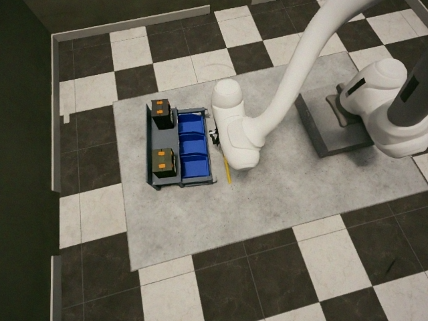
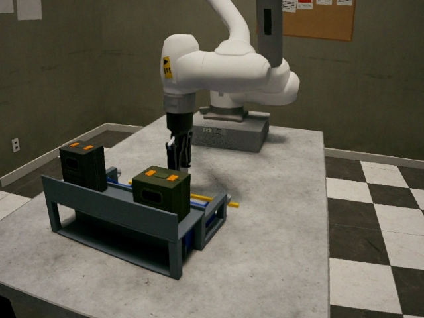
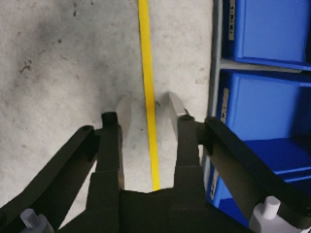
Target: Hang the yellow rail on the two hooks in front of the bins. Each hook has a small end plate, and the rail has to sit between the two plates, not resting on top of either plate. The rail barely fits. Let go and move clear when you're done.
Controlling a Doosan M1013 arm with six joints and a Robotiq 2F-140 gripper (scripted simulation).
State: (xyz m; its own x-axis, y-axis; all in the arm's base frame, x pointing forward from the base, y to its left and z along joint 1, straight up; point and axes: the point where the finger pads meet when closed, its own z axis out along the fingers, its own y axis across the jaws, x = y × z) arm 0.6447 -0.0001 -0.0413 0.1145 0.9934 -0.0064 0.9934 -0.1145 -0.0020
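The yellow rail lies 40 mm below my hand.
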